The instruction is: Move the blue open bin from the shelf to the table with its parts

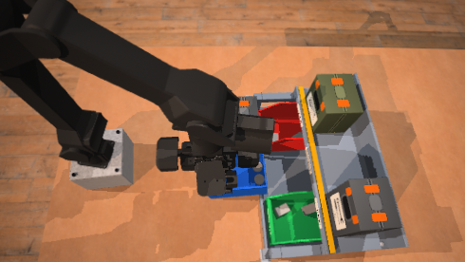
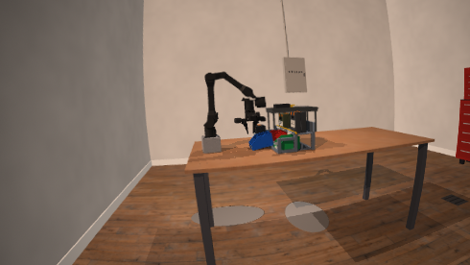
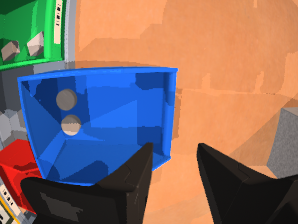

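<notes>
The blue open bin lies 8 cm below my hand, 6 cm ahead of it and 1 cm to the left of it. Also, from my hand: red bin 17 cm ahead, 15 cm to the left, 9 cm below; then green bin 21 cm ahead, 9 cm below, 7 cm to the right; then yellow rail 22 cm ahead, 4 cm to the left, 2 cm below.
</notes>
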